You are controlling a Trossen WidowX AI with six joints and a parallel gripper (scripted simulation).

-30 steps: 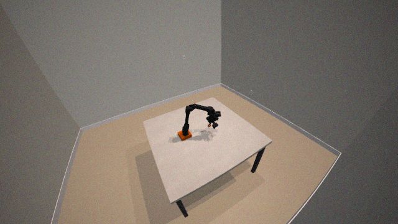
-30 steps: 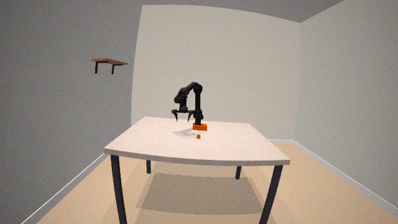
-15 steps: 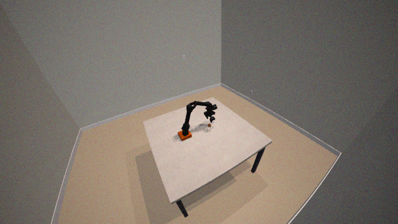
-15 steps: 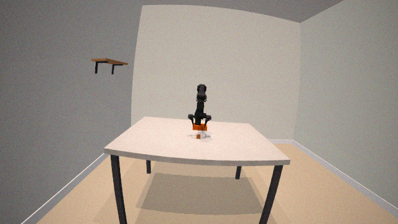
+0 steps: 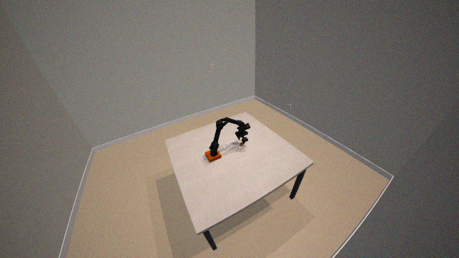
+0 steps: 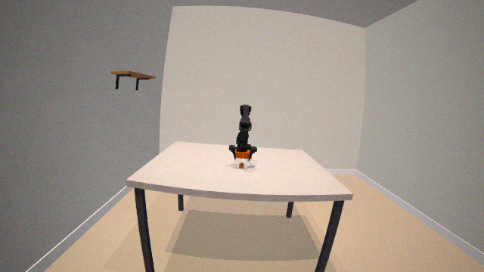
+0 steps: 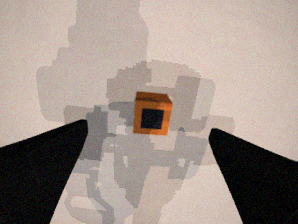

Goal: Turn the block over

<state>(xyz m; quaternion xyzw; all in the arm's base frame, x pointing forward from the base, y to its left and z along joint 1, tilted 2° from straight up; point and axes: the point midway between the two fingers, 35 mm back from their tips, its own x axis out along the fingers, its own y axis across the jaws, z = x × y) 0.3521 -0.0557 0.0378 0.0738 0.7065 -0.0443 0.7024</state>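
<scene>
My gripper tip is 30 mm above the orange block.
</scene>
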